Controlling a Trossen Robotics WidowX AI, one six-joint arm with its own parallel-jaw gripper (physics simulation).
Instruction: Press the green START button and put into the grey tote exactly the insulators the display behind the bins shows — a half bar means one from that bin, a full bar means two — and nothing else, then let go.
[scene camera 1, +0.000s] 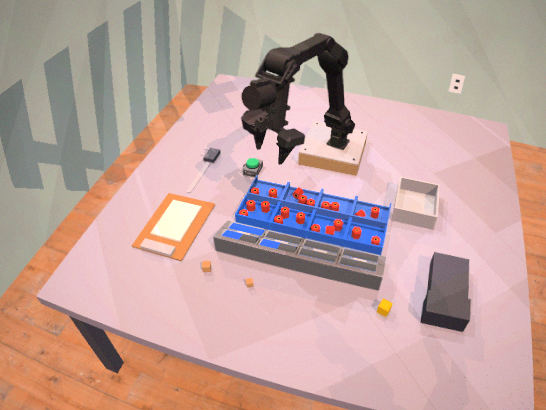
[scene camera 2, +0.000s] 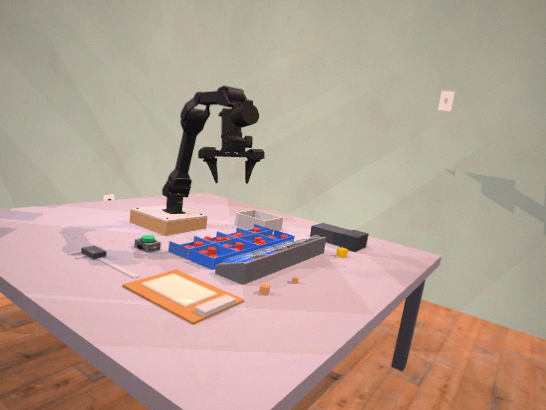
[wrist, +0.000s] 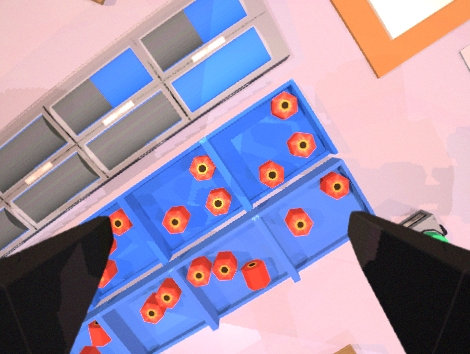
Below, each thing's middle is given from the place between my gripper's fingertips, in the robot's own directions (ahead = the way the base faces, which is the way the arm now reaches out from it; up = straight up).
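The dark box (scene camera 1: 446, 305) is 540 mm to the left of my hand, 40 mm ahead of it and 210 mm below it. As for the grey tote (scene camera 1: 416, 203), my hand is 380 mm to the right of it, 250 mm past it and 210 mm above it. Going by their middles, the tote is the nearest to my hand of the things named here.
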